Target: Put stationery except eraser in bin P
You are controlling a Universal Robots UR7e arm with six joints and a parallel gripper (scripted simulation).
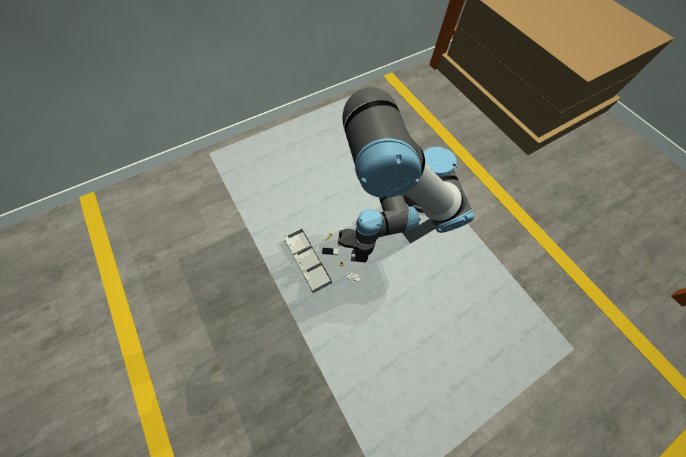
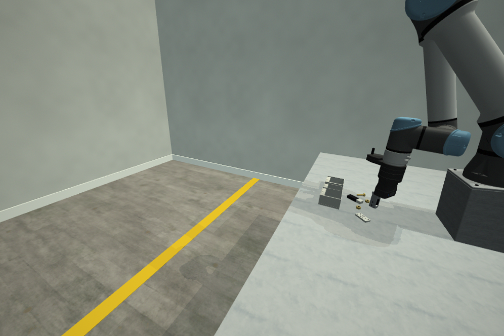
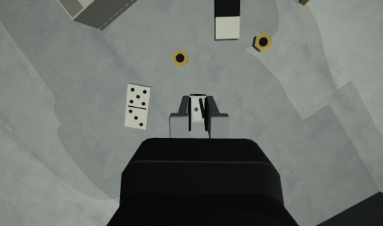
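Now: the black-and-white eraser 70 mm ahead of my hand, 60 mm to the right of it and 40 mm below it. Also, from my hand: grey pencil sharpener (10 mm below); white domino (60 mm to the left, 40 mm below, 20 mm ahead); brass bolt (130 mm to the right, 60 mm ahead, 40 mm below).
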